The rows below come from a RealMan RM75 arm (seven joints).
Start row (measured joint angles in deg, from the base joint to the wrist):
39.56 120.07 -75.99 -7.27 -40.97 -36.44 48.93
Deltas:
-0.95 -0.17 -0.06 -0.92 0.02 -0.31 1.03
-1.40 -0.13 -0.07 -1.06 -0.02 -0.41 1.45
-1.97 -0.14 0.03 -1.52 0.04 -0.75 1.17
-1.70 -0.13 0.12 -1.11 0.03 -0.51 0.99
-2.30 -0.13 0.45 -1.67 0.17 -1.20 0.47
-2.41 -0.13 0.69 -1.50 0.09 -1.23 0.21
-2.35 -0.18 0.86 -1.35 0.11 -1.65 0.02
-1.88 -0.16 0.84 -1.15 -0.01 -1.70 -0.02
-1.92 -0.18 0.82 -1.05 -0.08 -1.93 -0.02
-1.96 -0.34 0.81 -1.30 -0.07 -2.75 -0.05
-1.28 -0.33 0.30 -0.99 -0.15 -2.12 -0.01
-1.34 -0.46 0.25 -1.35 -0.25 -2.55 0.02
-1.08 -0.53 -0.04 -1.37 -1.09 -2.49 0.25
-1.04 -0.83 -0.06 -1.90 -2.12 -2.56 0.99
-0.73 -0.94 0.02 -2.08 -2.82 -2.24 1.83
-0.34 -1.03 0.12 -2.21 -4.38 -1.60 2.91
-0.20 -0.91 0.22 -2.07 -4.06 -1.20 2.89
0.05 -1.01 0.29 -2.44 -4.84 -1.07 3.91
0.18 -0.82 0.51 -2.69 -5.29 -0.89 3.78
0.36 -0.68 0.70 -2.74 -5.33 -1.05 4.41
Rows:
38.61 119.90 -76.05 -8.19 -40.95 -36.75 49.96
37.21 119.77 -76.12 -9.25 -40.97 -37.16 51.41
35.24 119.63 -76.09 -10.77 -40.93 -37.91 52.58
33.54 119.50 -75.97 -11.88 -40.90 -38.42 53.57
31.24 119.37 -75.52 -13.55 -40.73 -39.62 54.04
28.83 119.24 -74.83 -15.05 -40.64 -40.85 54.25
26.48 119.06 -73.97 -16.40 -40.53 -42.50 54.27
24.60 118.90 -73.13 -17.55 -40.54 -44.20 54.25
22.68 118.72 -72.31 -18.60 -40.62 -46.13 54.23
20.72 118.38 -71.50 -19.90 -40.69 -48.88 54.18
19.44 118.05 -71.20 -20.89 -40.84 -51.00 54.17
18.10 117.59 -70.95 -22.24 -41.09 -53.55 54.19
17.02 117.06 -70.99 -23.61 -42.18 -56.04 54.44
15.98 116.23 -71.05 -25.51 -44.30 -58.60 55.43
15.25 115.29 -71.03 -27.59 -47.12 -60.84 57.26
14.91 114.26 -70.91 -29.80 -51.50 -62.44 60.17
14.71 113.35 -70.69 -31.87 -55.56 -63.64 63.06
14.76 112.34 -70.40 -34.31 -60.40 -64.71 66.97
14.94 111.52 -69.89 -37.00 -65.69 -65.60 70.75
15.30 110.84 -69.19 -39.74 -71.02 -66.65 75.16

